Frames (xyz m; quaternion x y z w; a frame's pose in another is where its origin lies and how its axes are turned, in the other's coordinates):
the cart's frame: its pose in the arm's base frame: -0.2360 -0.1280 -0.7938 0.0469 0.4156 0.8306 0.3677
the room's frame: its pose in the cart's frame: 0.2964 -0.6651 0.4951 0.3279 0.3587 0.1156 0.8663
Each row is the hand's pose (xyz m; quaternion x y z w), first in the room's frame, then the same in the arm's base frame.
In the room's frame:
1: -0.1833 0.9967 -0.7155 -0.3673 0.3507 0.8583 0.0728
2: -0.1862 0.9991 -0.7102 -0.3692 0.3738 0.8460 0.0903
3: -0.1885 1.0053 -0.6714 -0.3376 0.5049 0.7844 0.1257
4: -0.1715 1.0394 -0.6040 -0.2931 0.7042 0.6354 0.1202
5: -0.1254 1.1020 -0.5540 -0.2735 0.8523 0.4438 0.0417
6: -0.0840 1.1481 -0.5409 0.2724 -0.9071 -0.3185 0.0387
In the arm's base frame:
1: 0.1084 0.1086 0.0971 -0.3982 0.0843 -0.3443 0.8461
2: 0.1106 0.1144 0.0991 -0.3724 0.0720 -0.3542 0.8548
3: 0.1105 0.1537 0.0991 -0.2400 0.0227 -0.3377 0.9098
4: 0.0850 0.2245 0.1172 -0.0020 -0.0001 -0.2741 0.9617
5: 0.0256 0.2810 0.1600 0.2305 0.0553 -0.1845 0.9538
6: -0.0249 0.2987 0.1939 0.3536 0.1235 -0.1199 0.9194

